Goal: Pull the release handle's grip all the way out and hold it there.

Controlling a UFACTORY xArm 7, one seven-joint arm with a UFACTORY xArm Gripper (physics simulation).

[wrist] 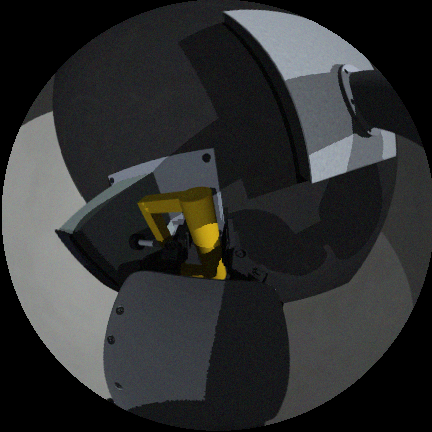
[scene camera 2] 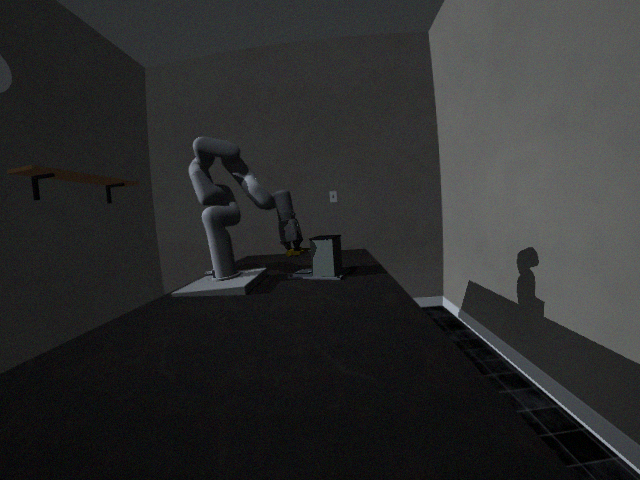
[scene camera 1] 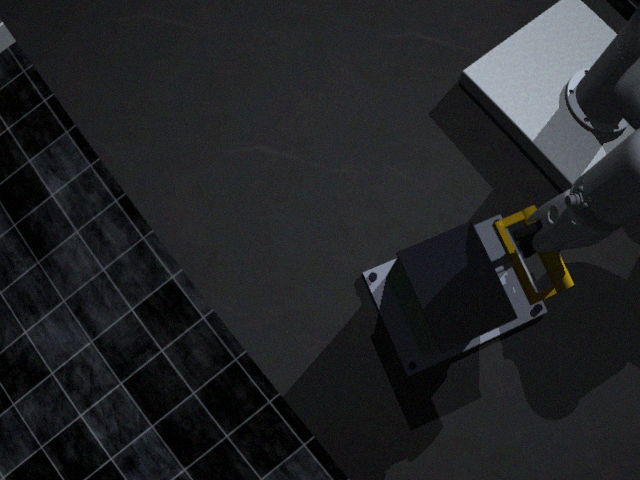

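Note:
The release handle's yellow grip (scene camera 1: 561, 268) (scene camera 2: 294, 252) (wrist: 199, 215) is the round outer bar of a rectangular yellow frame. The frame stands off the face of a grey-green box (scene camera 1: 439, 268) (scene camera 2: 323, 258) (wrist: 107, 222). A thin metal shaft (wrist: 145, 243) shows between a dark hole in the box face and the frame. My gripper (scene camera 2: 293, 244) (wrist: 208, 226) is shut on the grip, with one dark finger inside the frame and one outside. In scene camera 1 the arm partly hides the fingers. How much travel the shaft has left cannot be told.
The box stands on a light base plate (scene camera 1: 522, 305) (scene camera 2: 325, 277) (wrist: 187, 167) with dark bolts at its corners. The robot's white base slab (scene camera 1: 527, 72) (scene camera 2: 211, 288) (wrist: 320, 45) is close by on the dark table (scene camera 1: 232, 206). A wooden shelf (scene camera 2: 77, 176) hangs on the left wall.

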